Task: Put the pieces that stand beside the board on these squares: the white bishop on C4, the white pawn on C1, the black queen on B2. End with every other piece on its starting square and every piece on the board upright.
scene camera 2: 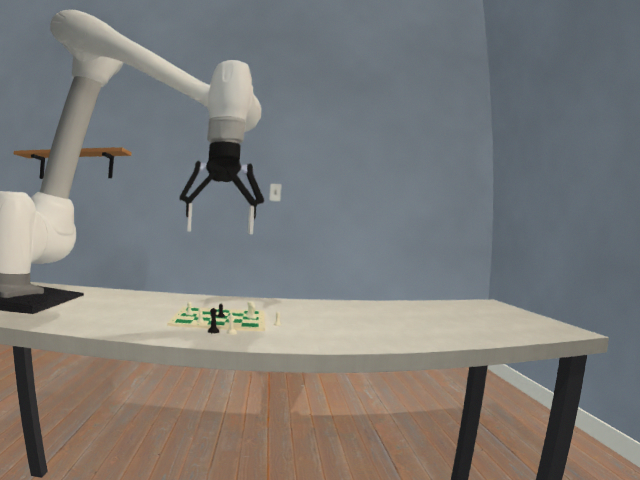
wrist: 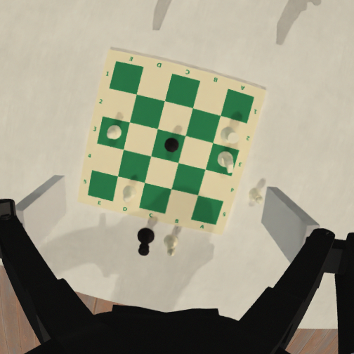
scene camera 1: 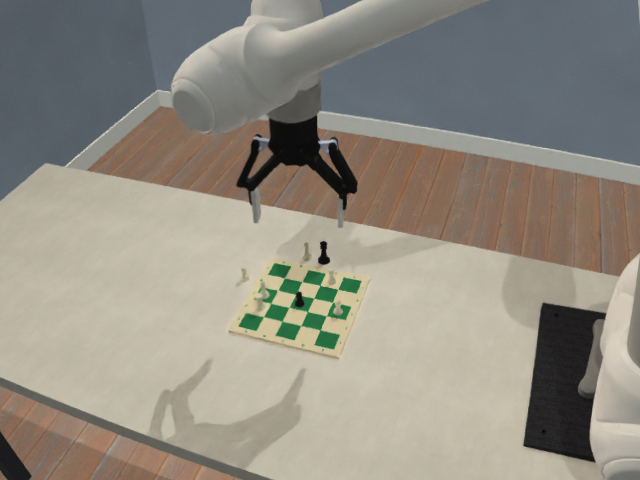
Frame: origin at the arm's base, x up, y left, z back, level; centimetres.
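Seen in the pictures: gripper, fingertip midpoint: (scene camera 2: pixel 219 232) (scene camera 1: pixel 298 220); arm's base, origin of the base link: (scene camera 2: pixel 3 290).
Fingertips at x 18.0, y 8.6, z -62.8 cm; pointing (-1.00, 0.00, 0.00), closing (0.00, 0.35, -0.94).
Observation:
Pixels of each thing's top centre, then the offset from my fingertips to it.
- black queen, middle of its top: (scene camera 2: pixel 213 307) (scene camera 1: pixel 323 241) dx -15.3, dy -13.2, dz -2.4 cm
- white bishop, middle of its top: (scene camera 2: pixel 231 312) (scene camera 1: pixel 306 241) dx -16.2, dy -12.6, dz -6.2 cm
- board, middle of its top: (scene camera 1: pixel 301 303) (scene camera 2: pixel 219 316) dx -20.0, dy +0.5, dz -0.1 cm
- white pawn, middle of its top: (scene camera 1: pixel 243 267) (scene camera 2: pixel 277 311) dx -17.4, dy -0.9, dz -14.4 cm
- black piece, middle of its top: (scene camera 1: pixel 298 292) dx -16.8, dy +0.9, dz -0.4 cm
My gripper (scene camera 1: pixel 298 224) (scene camera 2: pixel 220 232) (wrist: pixel 164 200) is open and empty, pointing down high above the board's row-5 side. The black queen (scene camera 1: pixel 323 254) (scene camera 2: pixel 213 322) (wrist: pixel 145 236) and the white bishop (scene camera 1: pixel 306 251) (scene camera 2: pixel 231 326) (wrist: pixel 171 243) stand upright on the table beside the row-5 edge of the board (scene camera 1: pixel 268 338) (scene camera 2: pixel 173 324) (wrist: pixel 91 165). The white pawn (scene camera 1: pixel 244 274) (scene camera 2: pixel 277 319) (wrist: pixel 255 195) stands beside the A-column edge. C4, C1 and B2 are bare in the wrist view.
On the board, a black piece (scene camera 1: pixel 299 299) (wrist: pixel 171 145) stands on C3. White pieces stand on E3 (wrist: pixel 114 132), D5 (wrist: pixel 129 193), A2 (wrist: pixel 229 134) and A3 (wrist: pixel 225 160). The arm's black base plate (scene camera 1: pixel 560 382) lies on the table, right in scene camera 1.

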